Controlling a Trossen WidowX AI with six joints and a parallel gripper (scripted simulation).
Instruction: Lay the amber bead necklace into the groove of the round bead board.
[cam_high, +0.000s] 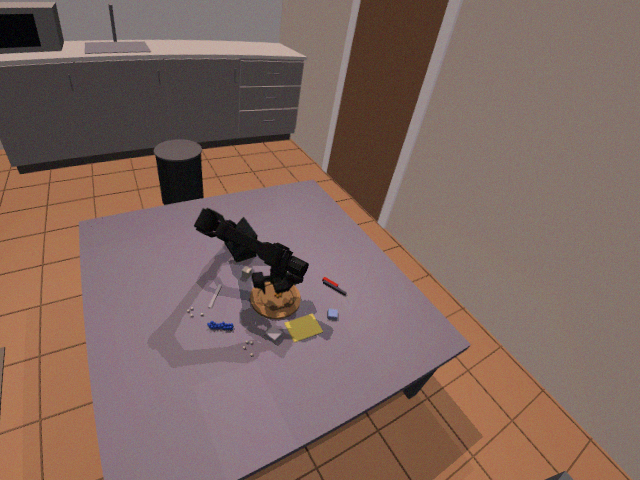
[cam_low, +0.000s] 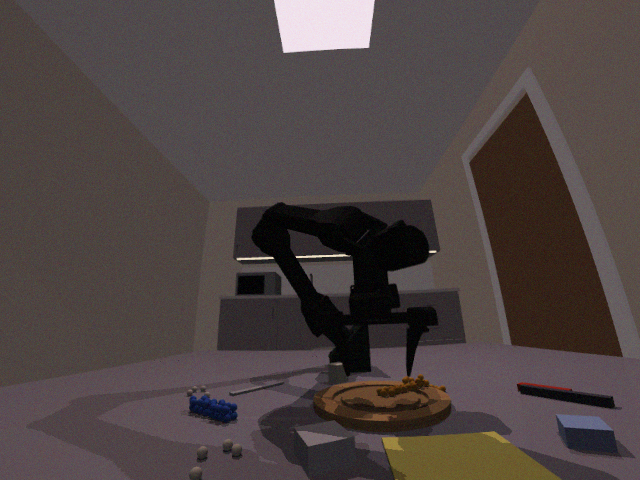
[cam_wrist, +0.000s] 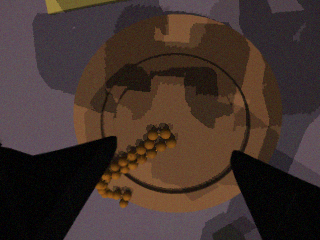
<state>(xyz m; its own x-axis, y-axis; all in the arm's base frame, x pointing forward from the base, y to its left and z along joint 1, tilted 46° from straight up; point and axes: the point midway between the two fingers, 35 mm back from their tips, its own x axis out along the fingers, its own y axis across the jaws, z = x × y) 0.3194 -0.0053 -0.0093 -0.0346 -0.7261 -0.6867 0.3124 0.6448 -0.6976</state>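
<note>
My gripper tip is now 3 cm above the round wooden bead board. Also, from my gripper tip: blue block: 18 cm ahead, 15 cm to the left, 3 cm below; then grey block: 15 cm ahead, 9 cm to the right, 3 cm below; then yellow pad: 17 cm ahead, 4 cm below, 2 cm to the left.
</note>
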